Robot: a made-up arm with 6 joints.
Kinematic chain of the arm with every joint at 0, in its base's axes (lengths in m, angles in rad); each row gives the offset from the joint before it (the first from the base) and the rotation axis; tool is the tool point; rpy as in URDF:
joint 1: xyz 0.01 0 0.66 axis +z
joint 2: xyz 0 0.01 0.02 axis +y
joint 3: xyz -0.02 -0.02 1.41 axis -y
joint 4: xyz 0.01 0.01 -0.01 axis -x
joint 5: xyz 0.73 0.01 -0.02 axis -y
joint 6: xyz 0 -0.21 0.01 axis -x
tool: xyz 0.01 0.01 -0.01 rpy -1.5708 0 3.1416
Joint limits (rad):
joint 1: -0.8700..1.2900
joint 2: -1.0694..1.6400
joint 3: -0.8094..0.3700
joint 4: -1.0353..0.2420
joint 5: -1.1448..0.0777
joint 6: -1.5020..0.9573
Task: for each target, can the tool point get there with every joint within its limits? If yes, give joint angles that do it. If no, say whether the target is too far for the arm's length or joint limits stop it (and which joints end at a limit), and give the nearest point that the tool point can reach.
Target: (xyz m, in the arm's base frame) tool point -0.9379 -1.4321 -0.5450
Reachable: no: joint limits stop it (at a limit: joint 1, joint 2, joint 5, joint 6) | nearest point 0.4586 -0.8477 0.0182 | short by 1.615 m
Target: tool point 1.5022 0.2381 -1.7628
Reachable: no: too far | nearest point 1.4355 0.2275 -0.1804 | short by 1.584 m
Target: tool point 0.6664 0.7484 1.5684
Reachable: yes | joints 1.0392 0.2907 -0.3509 0.0150 -0.4987 -1.0245
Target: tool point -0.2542 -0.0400 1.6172
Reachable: yes | joints -0.4293 -0.7644 -0.6837 -0.5992 -0.7811 -1.2836
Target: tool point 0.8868 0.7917 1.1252
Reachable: yes | joints 0.8802 0.6571 -0.3249 -0.3933 -0.3691 0.5754
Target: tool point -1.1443 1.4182 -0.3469
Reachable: no: joint limits stop it (at a limit: joint 1, joint 2, joint 4, joint 5) | nearest point 0.3926 1.0672 -0.1165 | short by 1.593 m
